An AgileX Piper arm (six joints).
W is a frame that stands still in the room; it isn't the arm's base.
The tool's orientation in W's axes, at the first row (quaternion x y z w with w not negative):
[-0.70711 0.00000 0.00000 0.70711]
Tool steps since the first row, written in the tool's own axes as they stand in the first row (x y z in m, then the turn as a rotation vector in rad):
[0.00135 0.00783 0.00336 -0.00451 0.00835 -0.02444]
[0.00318 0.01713 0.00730 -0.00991 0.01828 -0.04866]
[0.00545 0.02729 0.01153 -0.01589 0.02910 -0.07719]
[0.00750 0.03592 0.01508 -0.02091 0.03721 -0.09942]
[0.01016 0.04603 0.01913 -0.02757 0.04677 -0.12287]
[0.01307 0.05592 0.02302 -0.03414 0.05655 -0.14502]
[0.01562 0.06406 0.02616 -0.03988 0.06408 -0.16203]
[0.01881 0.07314 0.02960 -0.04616 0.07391 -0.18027]
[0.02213 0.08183 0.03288 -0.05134 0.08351 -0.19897]
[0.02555 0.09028 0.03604 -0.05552 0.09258 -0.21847]
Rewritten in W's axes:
[0.00135 0.00336 -0.00783 -0.00451 -0.02444 -0.00835]
[0.00318 0.00730 -0.01713 -0.00991 -0.04866 -0.01828]
[0.00545 0.01153 -0.02729 -0.01589 -0.07719 -0.02910]
[0.00750 0.01508 -0.03592 -0.02091 -0.09942 -0.03721]
[0.01016 0.01913 -0.04603 -0.02757 -0.12287 -0.04677]
[0.01307 0.02302 -0.05592 -0.03414 -0.14502 -0.05655]
[0.01562 0.02616 -0.06406 -0.03988 -0.16203 -0.06408]
[0.01881 0.02960 -0.07314 -0.04616 -0.18027 -0.07391]
[0.02213 0.03288 -0.08183 -0.05134 -0.19897 -0.08351]
[0.02555 0.03604 -0.09028 -0.05552 -0.21847 -0.09258]

